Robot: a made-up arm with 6 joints.
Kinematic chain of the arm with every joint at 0, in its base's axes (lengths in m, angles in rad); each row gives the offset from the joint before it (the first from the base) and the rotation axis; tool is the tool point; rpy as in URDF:
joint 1: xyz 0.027 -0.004 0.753 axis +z
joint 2: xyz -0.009 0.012 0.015 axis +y
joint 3: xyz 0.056 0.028 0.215 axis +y
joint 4: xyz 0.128 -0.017 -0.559 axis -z
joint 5: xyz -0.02 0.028 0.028 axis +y
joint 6: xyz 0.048 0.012 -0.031 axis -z
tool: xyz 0.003 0.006 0.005 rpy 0 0 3.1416
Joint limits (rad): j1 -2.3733..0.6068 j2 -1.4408..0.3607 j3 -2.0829..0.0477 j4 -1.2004..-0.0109 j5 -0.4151..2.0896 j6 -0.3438..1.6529
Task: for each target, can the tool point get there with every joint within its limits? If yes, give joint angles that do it. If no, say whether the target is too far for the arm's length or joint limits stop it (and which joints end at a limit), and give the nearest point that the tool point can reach.
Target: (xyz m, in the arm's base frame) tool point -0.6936 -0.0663 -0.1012
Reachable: no: too far | nearest point -0.2318 -0.2343 0.4103 | short by 0.709 m
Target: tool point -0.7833 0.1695 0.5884
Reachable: no: joint limits stop it (at a limit: joint 1, joint 4, joint 5, joint 6) | nearest point -0.3250 -0.3048 0.5884 | short by 0.660 m
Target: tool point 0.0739 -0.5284 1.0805
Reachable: yes | joints -1.5964 -0.4936 -1.1027 -0.1559 1.4603 0.4600
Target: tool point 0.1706 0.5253 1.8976
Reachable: no: too far | nearest point 0.1195 0.3368 1.4886 | short by 0.453 m
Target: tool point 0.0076 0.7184 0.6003
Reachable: no: joint limits stop it (at a limit: joint 1, joint 5) | nearest point 0.3054 0.2894 0.6003 | short by 0.522 m
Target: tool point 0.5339 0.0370 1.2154
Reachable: yes | joints -0.0206 -0.3966 -1.4002 -1.0471 0.6026 1.2373
